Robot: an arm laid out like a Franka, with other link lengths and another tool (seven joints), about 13 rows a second.
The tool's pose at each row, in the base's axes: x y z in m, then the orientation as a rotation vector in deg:
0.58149, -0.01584, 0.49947, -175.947, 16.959, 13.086
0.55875, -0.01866, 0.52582, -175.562, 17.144, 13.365
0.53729, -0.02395, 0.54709, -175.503, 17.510, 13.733
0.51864, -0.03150, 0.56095, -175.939, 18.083, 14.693
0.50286, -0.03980, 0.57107, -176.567, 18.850, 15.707
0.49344, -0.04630, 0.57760, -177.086, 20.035, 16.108
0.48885, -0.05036, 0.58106, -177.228, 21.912, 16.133
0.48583, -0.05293, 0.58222, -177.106, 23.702, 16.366
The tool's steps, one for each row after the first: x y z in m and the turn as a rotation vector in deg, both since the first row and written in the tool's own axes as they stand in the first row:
-0.02553, 0.00628, -0.02298, 0.333, -0.227, 0.122
-0.04859, 0.01490, -0.04128, 0.323, -0.460, 0.367
-0.06739, 0.02545, -0.05279, -0.269, -0.991, 0.762
-0.08269, 0.03630, -0.06106, -1.076, -1.517, 1.283
-0.09161, 0.04427, -0.06658, -1.715, -1.660, 2.055
-0.09583, 0.04903, -0.06960, -1.985, -1.602, 3.260
-0.09846, 0.05209, -0.07047, -2.038, -1.715, 4.413

